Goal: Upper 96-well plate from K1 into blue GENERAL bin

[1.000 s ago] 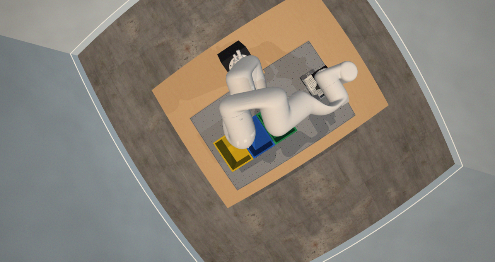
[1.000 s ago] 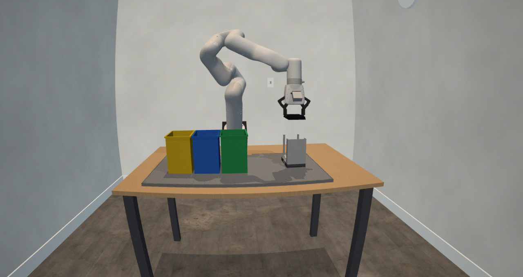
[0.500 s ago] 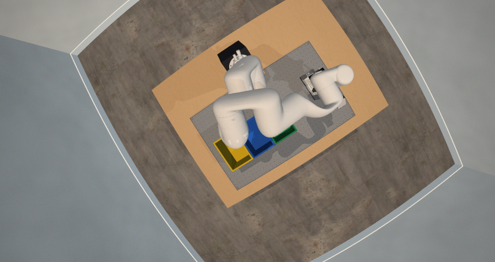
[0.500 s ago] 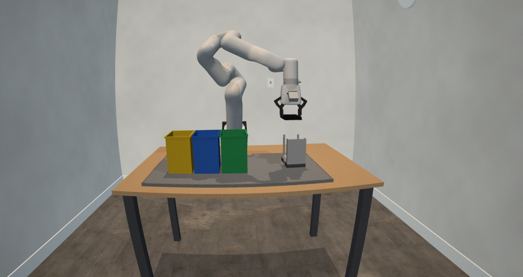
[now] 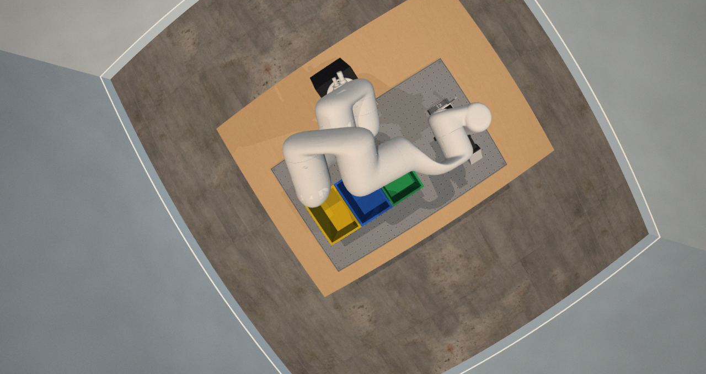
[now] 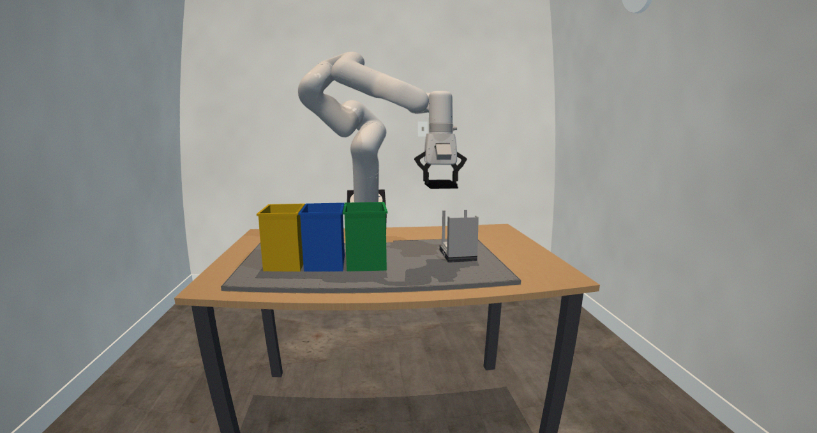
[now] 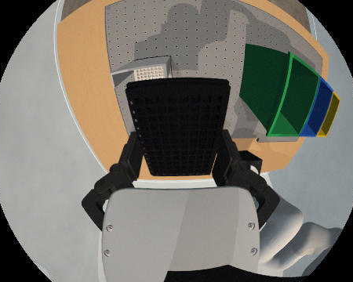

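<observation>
My gripper is now 110 mm short of the blue bin, 360 mm to the left of it and 160 mm above it. The rest, counted from my hand: black 96-well plate 10 mm below; then white plate 20 mm behind, 60 mm to the left, 230 mm below; then green bin 80 mm ahead, 230 mm to the right, 160 mm below.
</observation>
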